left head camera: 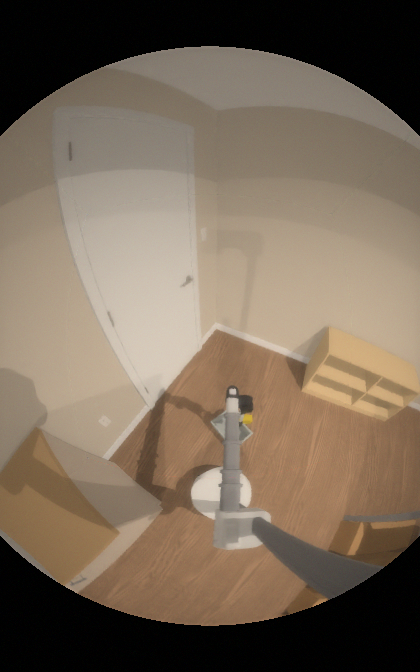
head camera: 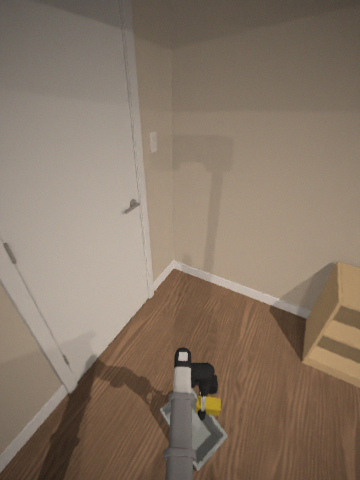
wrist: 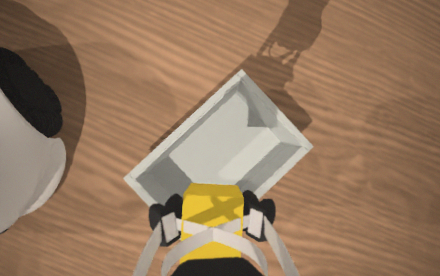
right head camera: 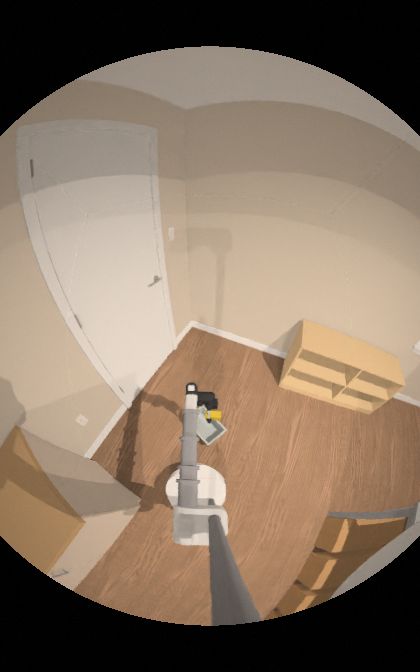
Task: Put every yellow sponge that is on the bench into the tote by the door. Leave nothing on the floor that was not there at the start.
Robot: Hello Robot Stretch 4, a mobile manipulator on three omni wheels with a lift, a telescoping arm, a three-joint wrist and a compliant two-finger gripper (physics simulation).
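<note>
A yellow sponge [head camera: 211, 405] [left head camera: 248, 419] [right head camera: 215, 415] [wrist: 212, 206] is held between the two fingertips of my gripper [wrist: 212, 208], which is shut on it. The grey tote [head camera: 220, 440] [left head camera: 246, 438] [right head camera: 218, 436] [wrist: 182, 129] stands on the floor near the door. In the wrist view the sponge covers part of the tote's near side and corner, and it hangs above the tote. The inside of the tote that shows holds no sponge; part of it is hidden behind the sponge. The bench with sponges cannot be made out in these views.
The white door [head camera: 75, 175] [left head camera: 135, 240] [right head camera: 100, 250] is beyond the tote. A low wooden shelf unit [head camera: 322, 320] [left head camera: 317, 357] [right head camera: 294, 350] stands against the right wall. A cabinet with a wooden top [left head camera: 55, 515] [right head camera: 35, 510] is at the left. My white round base [left head camera: 205, 492] [right head camera: 175, 487] is close to the tote.
</note>
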